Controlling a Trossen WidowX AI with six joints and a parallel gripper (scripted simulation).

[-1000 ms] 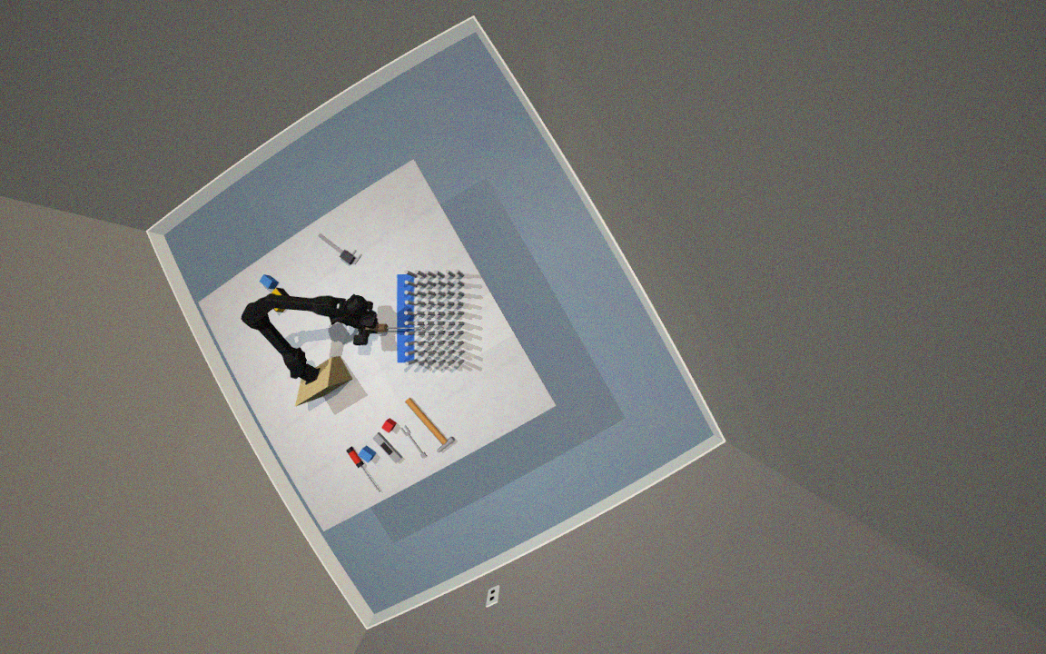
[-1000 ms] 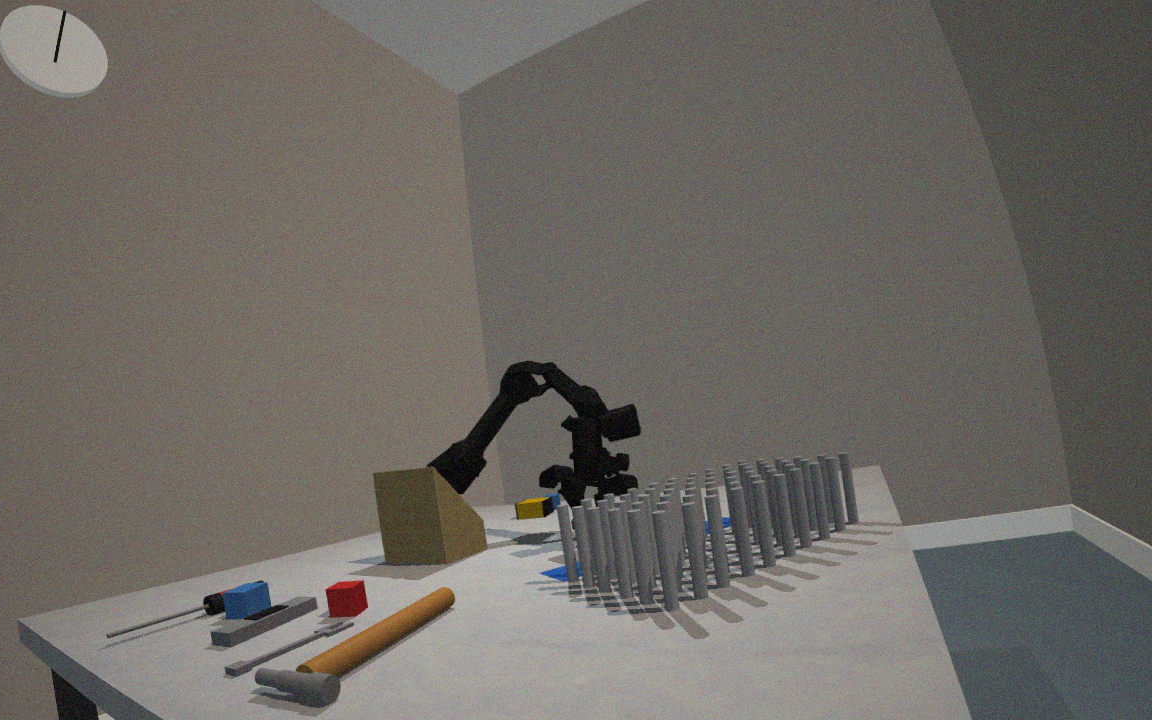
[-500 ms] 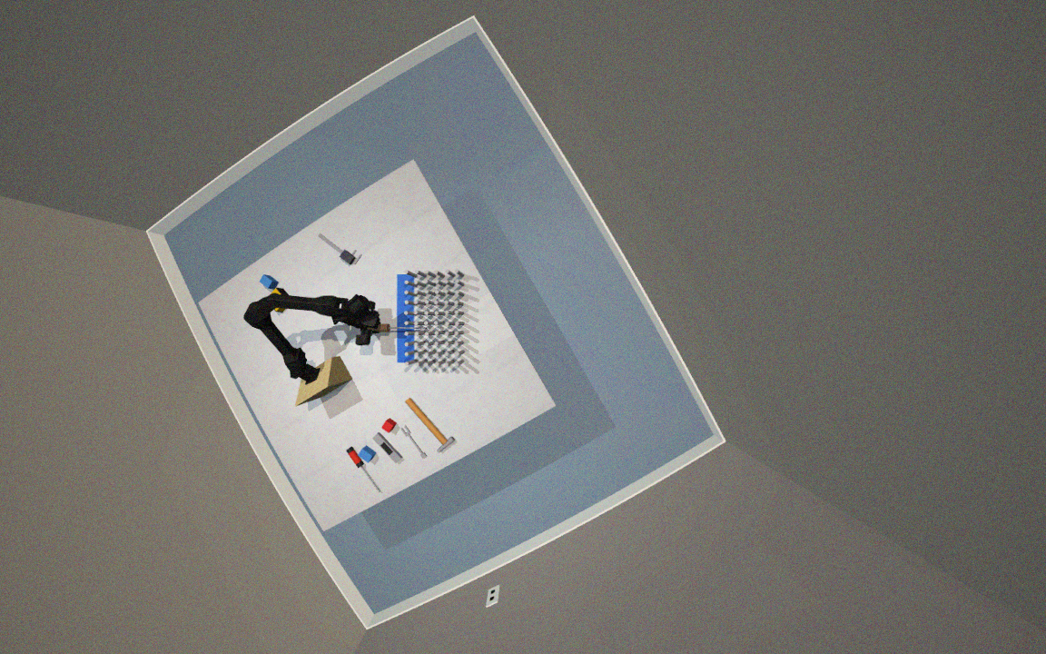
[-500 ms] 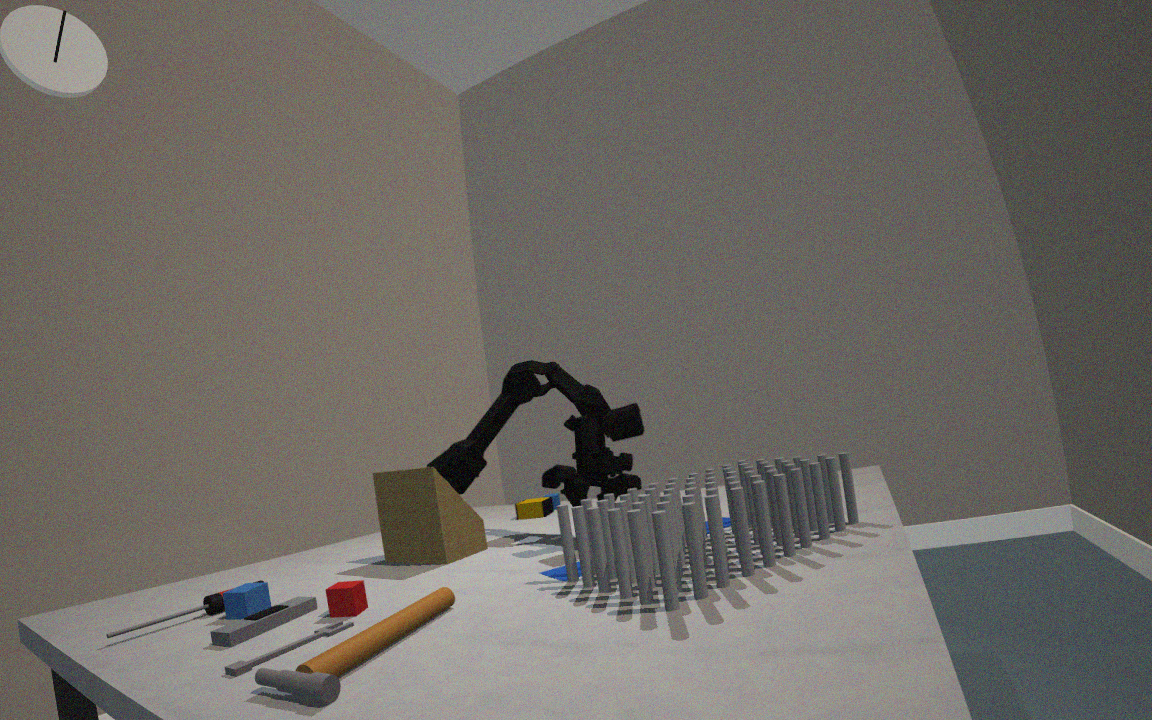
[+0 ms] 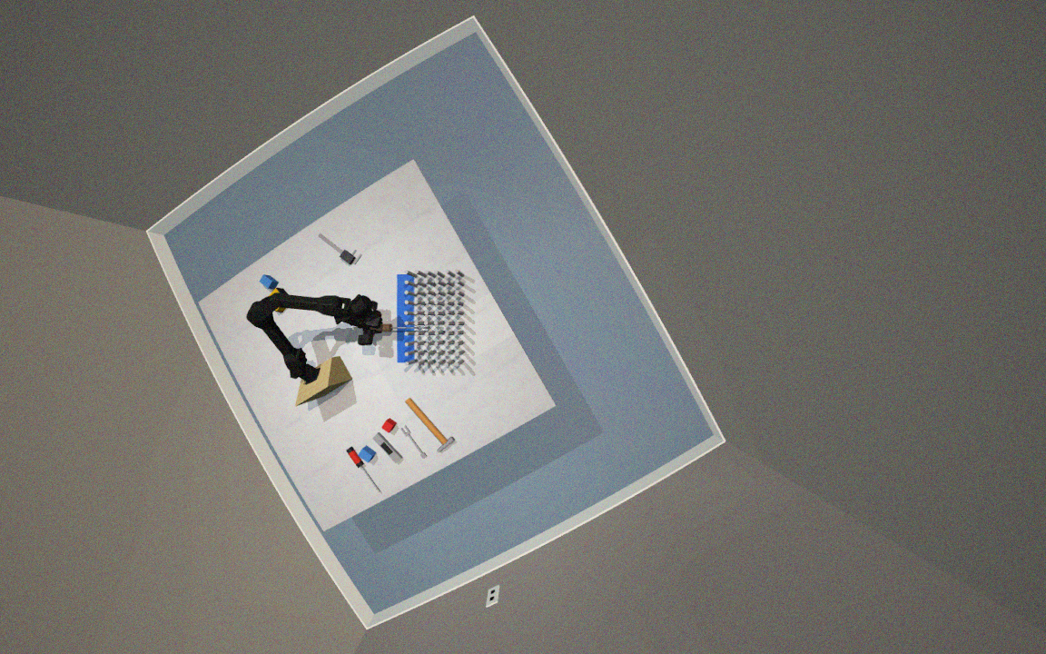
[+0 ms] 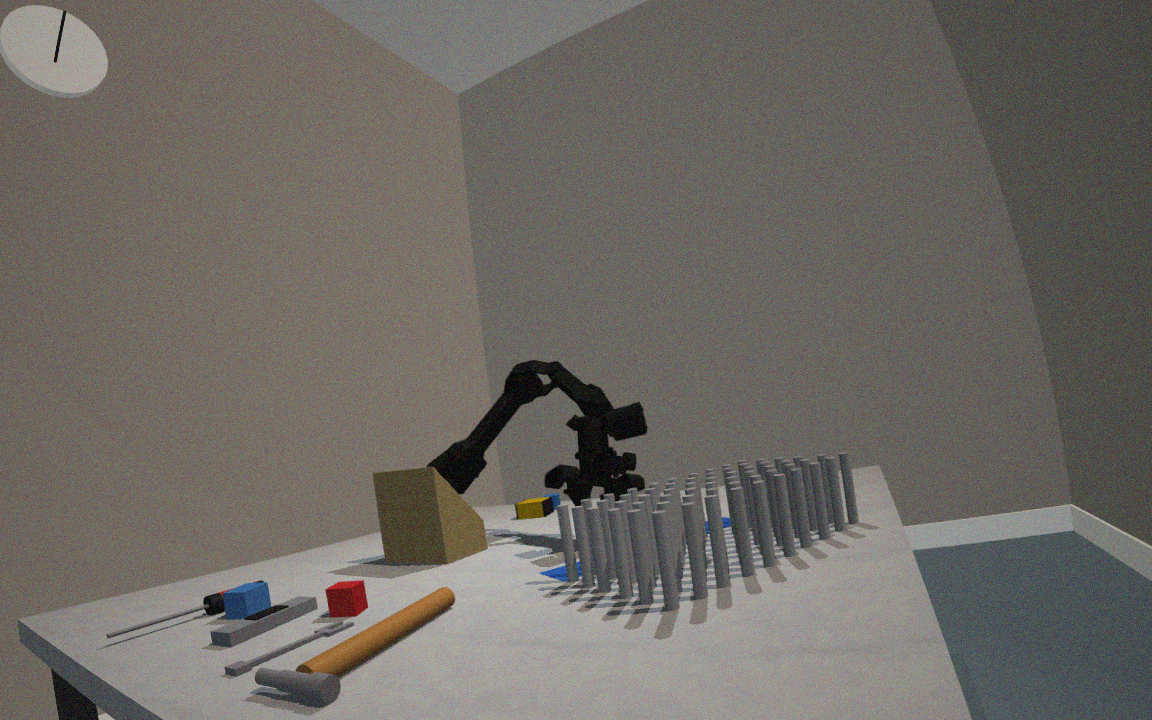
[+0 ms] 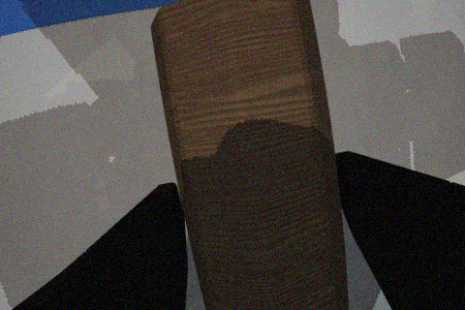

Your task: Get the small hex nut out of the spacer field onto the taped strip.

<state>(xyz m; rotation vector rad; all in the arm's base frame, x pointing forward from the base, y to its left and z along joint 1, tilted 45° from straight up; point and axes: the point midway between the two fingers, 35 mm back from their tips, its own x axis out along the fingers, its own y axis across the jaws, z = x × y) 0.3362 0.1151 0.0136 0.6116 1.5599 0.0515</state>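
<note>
Right now my gripper tip is 100 mm short of the blue taped strip and 40 mm above it. From my gripper tip the other things lie so: wrench: 90 mm behind, 530 mm to the right, 30 mm below; then grey bar: 220 mm behind, 510 mm to the right, 20 mm below; then red cube: 160 mm behind, 410 mm to the right, 20 mm below.
</note>
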